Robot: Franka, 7 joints.
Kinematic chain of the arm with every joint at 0, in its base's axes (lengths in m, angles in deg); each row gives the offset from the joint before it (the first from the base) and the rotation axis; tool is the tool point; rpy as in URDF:
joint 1: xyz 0 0 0.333 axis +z
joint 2: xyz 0 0 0 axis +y
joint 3: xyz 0 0 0.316 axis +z
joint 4: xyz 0.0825 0 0 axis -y
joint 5: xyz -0.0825 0 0.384 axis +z
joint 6: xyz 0 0 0 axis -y
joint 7: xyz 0.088 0 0 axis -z
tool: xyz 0 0 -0.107 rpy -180 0 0
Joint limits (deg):
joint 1: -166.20..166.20
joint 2: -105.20..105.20
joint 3: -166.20..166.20
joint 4: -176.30..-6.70
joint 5: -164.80..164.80
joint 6: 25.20..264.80
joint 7: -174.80..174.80
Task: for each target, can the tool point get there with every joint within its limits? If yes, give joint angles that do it. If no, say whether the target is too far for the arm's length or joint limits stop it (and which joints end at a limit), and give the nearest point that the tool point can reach.
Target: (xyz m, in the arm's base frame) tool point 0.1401 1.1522 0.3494
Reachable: no: too far | nearest point 0.1035 0.8515 0.3451 | short by 0.303 m
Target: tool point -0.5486 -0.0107 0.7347
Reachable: yes | joints -89.91 -5.67 -78.97 -78.98 -32.00 90.37 -41.54
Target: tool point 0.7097 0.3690 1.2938
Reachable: no: too far | nearest point 0.4870 0.2532 0.9923 | short by 0.392 m
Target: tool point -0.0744 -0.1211 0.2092
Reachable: yes | joints -1.55 -22.70 -137.36 -160.75 5.79 60.54 55.38
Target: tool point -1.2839 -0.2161 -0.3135
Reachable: no: too far | nearest point -0.7577 -0.1275 -0.0485 | short by 0.596 m
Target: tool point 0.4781 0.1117 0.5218
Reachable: yes | joints -92.36 -54.58 94.75 -127.58 58.36 238.90 -136.27
